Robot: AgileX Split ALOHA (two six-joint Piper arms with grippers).
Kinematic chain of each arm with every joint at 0, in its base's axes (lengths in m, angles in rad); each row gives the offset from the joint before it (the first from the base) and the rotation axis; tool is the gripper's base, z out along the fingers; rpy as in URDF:
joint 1: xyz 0 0 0.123 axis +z
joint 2: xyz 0 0 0 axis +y
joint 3: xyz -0.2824 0 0.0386 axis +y
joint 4: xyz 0.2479 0 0.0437 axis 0.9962 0 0.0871
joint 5: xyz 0 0 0 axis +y
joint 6: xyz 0.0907 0 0.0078 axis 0.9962 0 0.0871
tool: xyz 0 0 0 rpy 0 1.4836 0
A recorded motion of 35 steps. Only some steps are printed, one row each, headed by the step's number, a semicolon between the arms.
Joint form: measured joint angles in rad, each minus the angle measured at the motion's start. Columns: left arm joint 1, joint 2, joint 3, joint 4, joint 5, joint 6; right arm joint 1, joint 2, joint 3, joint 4, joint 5, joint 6.
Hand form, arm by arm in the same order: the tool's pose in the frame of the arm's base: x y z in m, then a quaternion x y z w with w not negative. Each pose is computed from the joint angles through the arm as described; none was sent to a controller.
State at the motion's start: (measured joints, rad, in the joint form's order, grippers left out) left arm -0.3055 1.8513 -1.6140 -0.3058 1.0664 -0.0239; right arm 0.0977 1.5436 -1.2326 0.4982 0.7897 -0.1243
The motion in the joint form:
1: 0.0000 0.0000 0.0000 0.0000 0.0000 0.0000; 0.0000 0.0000 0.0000 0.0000 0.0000 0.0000
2: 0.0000 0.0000 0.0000 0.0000 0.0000 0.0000; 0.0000 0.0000 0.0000 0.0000 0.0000 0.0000
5: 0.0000 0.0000 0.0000 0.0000 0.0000 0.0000; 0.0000 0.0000 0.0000 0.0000 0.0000 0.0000
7: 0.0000 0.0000 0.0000 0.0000 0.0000 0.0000; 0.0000 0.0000 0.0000 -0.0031 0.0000 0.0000
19: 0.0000 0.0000 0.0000 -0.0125 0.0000 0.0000; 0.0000 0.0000 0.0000 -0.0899 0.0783 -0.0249
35: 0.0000 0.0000 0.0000 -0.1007 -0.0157 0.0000; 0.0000 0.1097 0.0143 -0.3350 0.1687 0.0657
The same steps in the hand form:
1: 0.3728 -0.1428 0.2861 0.08806 0.97011 -0.17083 0.14816; 0.3255 0.0630 0.3024 0.01478 0.93917 0.21250 0.26941
2: 0.3728 -0.1428 0.2861 0.08806 0.97011 -0.17083 0.14816; 0.3255 0.0630 0.3024 0.01478 0.93917 0.21250 0.26941
5: 0.3728 -0.1428 0.2861 0.08806 0.97011 -0.17083 0.14816; 0.3255 0.0630 0.3024 0.01478 0.93917 0.21250 0.26941
7: 0.3728 -0.1428 0.2861 0.08806 0.97011 -0.17083 0.14816; 0.3255 0.0628 0.3023 0.01402 0.93945 0.21118 0.26950
19: 0.3726 -0.1437 0.2864 0.08596 0.96944 -0.17657 0.14703; 0.3192 0.0590 0.2968 -0.02723 0.95520 0.17532 0.23688
35: 0.3723 -0.1502 0.2893 0.06938 0.96249 -0.21759 0.14646; 0.3262 0.0441 0.2495 -0.03960 0.98789 0.07485 0.13003

